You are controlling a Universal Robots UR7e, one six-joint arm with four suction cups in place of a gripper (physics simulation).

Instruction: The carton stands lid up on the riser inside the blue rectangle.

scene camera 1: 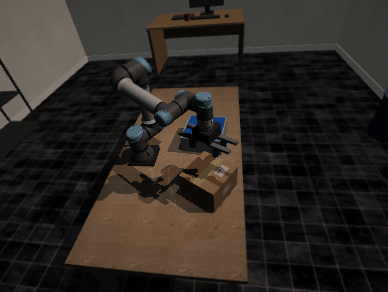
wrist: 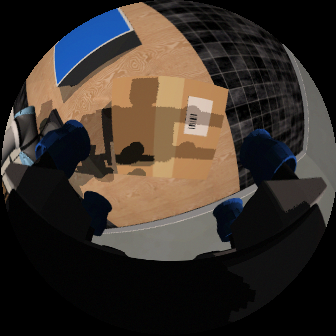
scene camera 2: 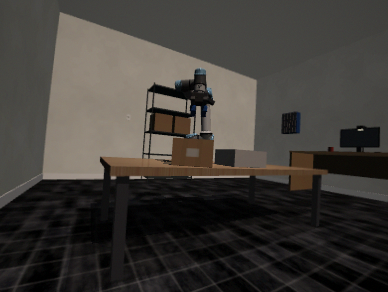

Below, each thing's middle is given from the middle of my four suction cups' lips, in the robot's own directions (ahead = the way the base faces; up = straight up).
Scene:
The brown cardboard carton (scene camera 2: 185, 152) is 10 mm behind my suction cup, 10 mm to the right of it and 260 mm below it. The rest, counted from my suction cup: grey riser (scene camera 2: 229, 157) 10 mm ahead, 440 mm to the left, 280 mm below.

